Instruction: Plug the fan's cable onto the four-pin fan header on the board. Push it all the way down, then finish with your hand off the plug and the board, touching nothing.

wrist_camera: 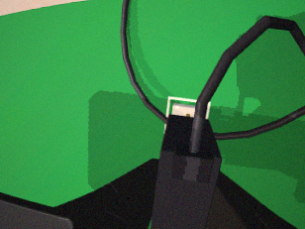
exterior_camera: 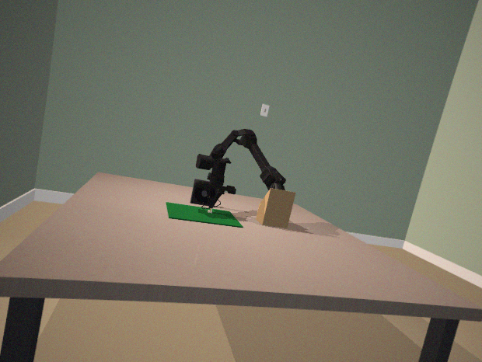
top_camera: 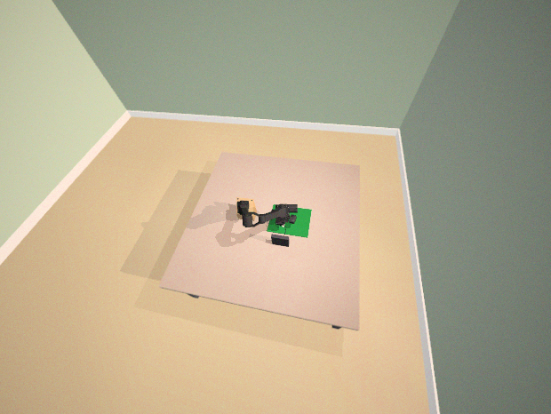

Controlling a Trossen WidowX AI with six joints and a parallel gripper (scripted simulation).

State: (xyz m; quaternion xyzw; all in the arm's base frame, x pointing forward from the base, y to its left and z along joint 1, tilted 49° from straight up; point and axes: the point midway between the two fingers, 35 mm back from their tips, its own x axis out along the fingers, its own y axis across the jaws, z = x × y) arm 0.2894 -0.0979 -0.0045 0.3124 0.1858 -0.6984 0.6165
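The white four-pin fan header lies 4 cm below my gripper tip and 1 cm to the right of it. Round my gripper tip: green board: 5 cm below, 4 cm to the left, 4 cm ahead; then dark fan plug: 1 cm to the right, 1 cm above; then black fan: 15 cm to the right, 2 cm above.
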